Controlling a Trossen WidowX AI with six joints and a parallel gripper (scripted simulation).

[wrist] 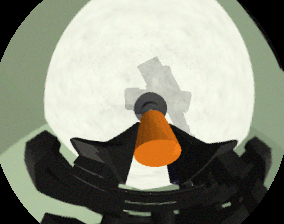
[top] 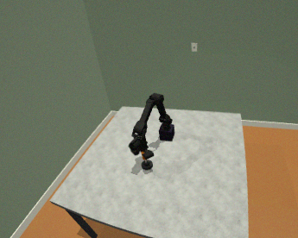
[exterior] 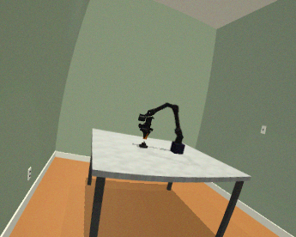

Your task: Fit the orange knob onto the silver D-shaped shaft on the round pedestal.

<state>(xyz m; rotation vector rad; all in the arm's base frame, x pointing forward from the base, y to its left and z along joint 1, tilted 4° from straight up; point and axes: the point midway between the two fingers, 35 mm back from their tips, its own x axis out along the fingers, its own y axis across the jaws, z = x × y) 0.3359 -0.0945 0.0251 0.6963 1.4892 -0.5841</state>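
The orange knob lies 30 mm above my gripper tip. The rest, counted from my gripper tip: dark round pedestal: 60 mm below.
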